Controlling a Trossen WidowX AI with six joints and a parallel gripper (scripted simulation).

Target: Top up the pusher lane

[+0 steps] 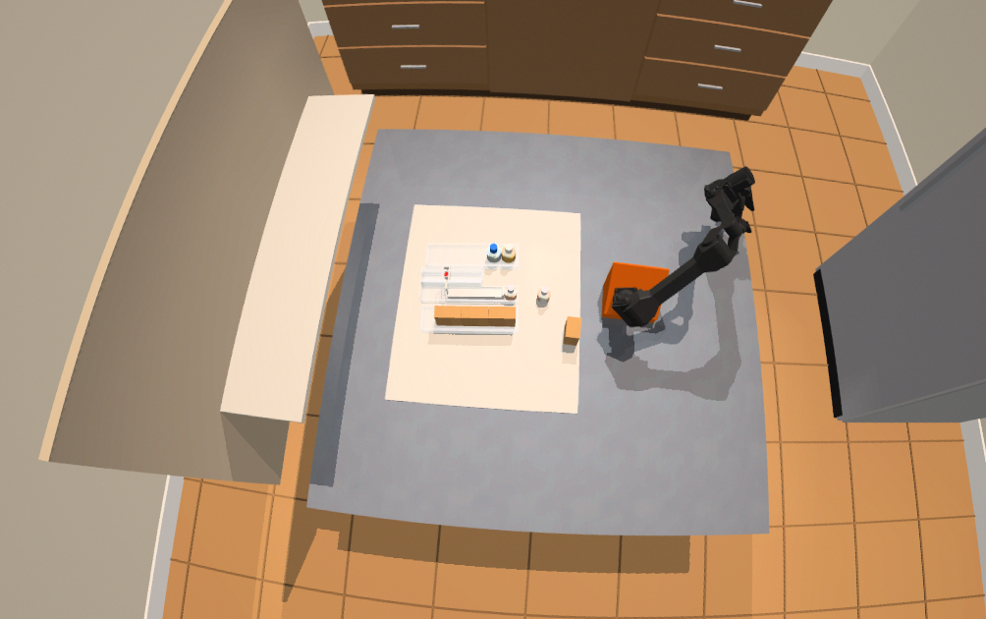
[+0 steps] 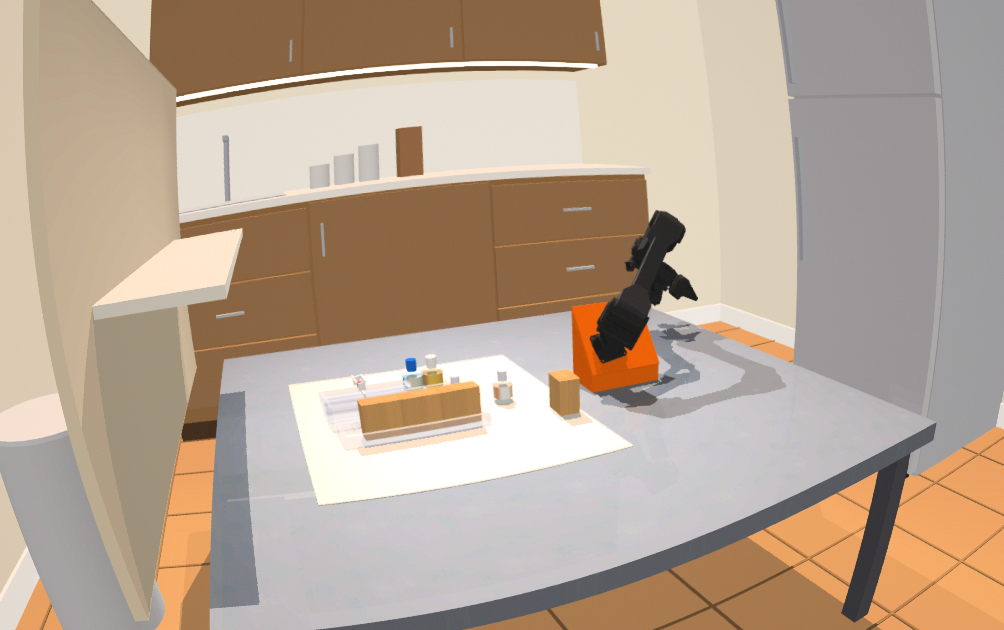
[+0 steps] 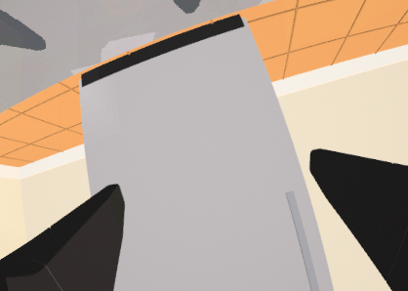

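The brown box lies 600 mm ahead of my gripper tip, 360 mm to the left of it and 50 mm below it. From my gripper tip the other things lie so: sprung lane: 930 mm ahead, 220 mm to the left, 70 mm below; wall shelf: 1290 mm ahead, 230 mm to the left, 280 mm above; red mark: 960 mm ahead, 210 mm to the left, 10 mm below.
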